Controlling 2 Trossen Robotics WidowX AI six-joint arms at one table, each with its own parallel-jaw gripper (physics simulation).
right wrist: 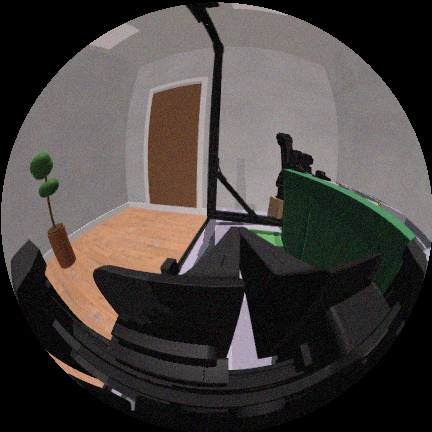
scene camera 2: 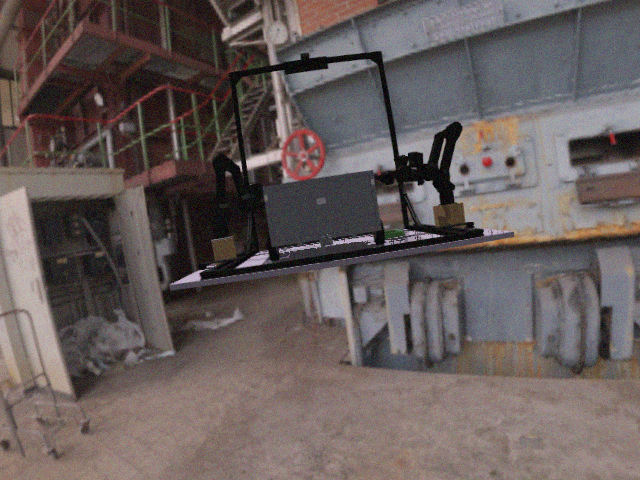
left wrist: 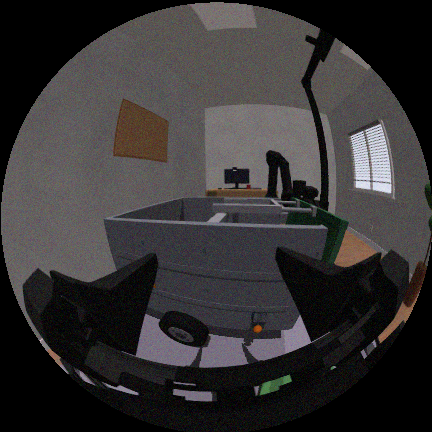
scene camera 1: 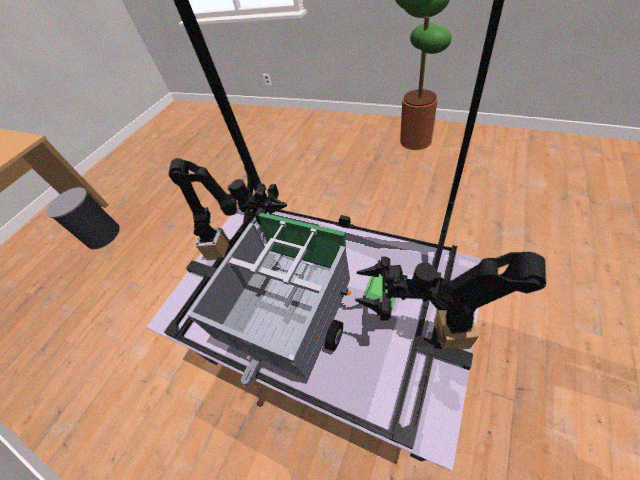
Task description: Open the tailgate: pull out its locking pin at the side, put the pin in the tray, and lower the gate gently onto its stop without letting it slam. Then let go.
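Frame: origin at the left arm's base, x ahead, y left, z up, level; millimetres.
Seen in the pictures: left gripper, between the fingertips: (right wrist: pixel 322 177) (scene camera 2: pixel 380 175) (left wrist: pixel 217 257) (scene camera 1: pixel 355 285); right gripper, between the fingertips: (right wrist: pixel 236 233) (scene camera 1: pixel 286 205); left arm's base, origin of its link: (right wrist: pixel 281 197) (scene camera 2: pixel 447 204) (scene camera 1: pixel 458 322); right arm's base, origin of its link: (scene camera 2: pixel 221 238) (scene camera 1: pixel 208 236).
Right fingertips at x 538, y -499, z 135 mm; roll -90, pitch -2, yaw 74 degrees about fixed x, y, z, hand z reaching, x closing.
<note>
Pixels of each thing's middle, then the offset from my right fingertips to it. "pt": a spot on its surface instead.
- green tray, middle of its body: (left wrist: pixel 298 378) (right wrist: pixel 266 239) (scene camera 1: pixel 382 287) (scene camera 2: pixel 388 234) dx -333, dy +286, dz -241 mm
- black wheel, a spot on its surface: (left wrist: pixel 182 330) pt dx -151, dy +470, dz -176 mm
- drawbar, middle of its body: (scene camera 1: pixel 247 374) dx +160, dy +589, dz -166 mm
The green tailgate (scene camera 1: pixel 325 249) (left wrist: pixel 337 242) (right wrist: pixel 340 220) stands upright at the far end of the grey trailer (scene camera 1: pixel 323 310) (scene camera 2: pixel 320 209) (left wrist: pixel 215 245). The locking pin's orange knob (scene camera 1: pixel 348 292) (left wrist: pixel 257 328) sticks out low on the trailer's side near the gate. The green tray (scene camera 1: pixel 374 288) (scene camera 2: pixel 395 233) (left wrist: pixel 275 386) (right wrist: pixel 267 237) lies beside the trailer, partly hidden by the left arm. My left gripper (scene camera 1: pixel 358 286) (left wrist: pixel 217 257) is open and empty, above and away from the pin, facing the trailer's side. My right gripper (scene camera 1: pixel 284 205) (right wrist: pixel 236 233) is shut and empty, just outside the gate near its left end in scene camera 1.
A pale frame of bars (scene camera 1: pixel 286 279) lies across the trailer's top by the gate. A black wheel (scene camera 1: pixel 334 335) (left wrist: pixel 182 330) stands out from the trailer's side. Black rails edge the table, with two tall black posts (scene camera 1: pixel 222 95) (scene camera 1: pixel 467 129) rising from it. A drawbar (scene camera 1: pixel 250 370) points to the near edge.
</note>
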